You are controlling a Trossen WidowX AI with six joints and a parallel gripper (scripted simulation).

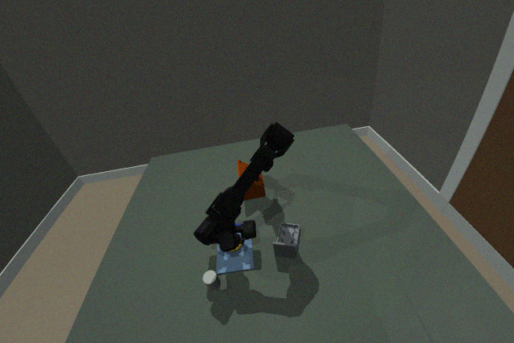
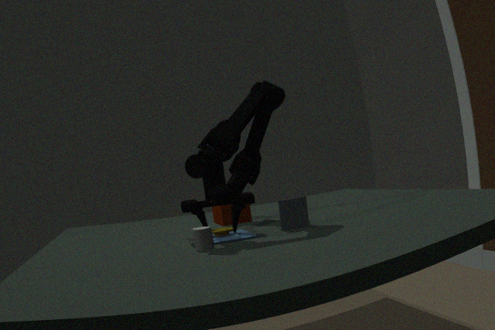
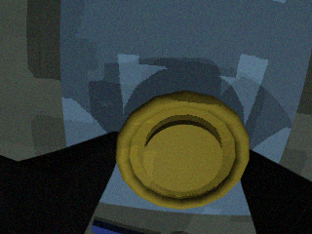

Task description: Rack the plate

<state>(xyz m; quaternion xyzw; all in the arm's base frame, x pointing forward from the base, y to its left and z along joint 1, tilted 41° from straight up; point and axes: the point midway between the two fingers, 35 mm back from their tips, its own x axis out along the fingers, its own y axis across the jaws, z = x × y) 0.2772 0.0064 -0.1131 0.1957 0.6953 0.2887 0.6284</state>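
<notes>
The light blue mat is 2 cm ahead of my gripper tip and 1 cm to the left of it. The rest, counted from my gripper tip: blue spoon 9 cm behind; white cup 14 cm ahead, 5 cm to the right, 2 cm above; yellow plate 1 cm above.
</notes>
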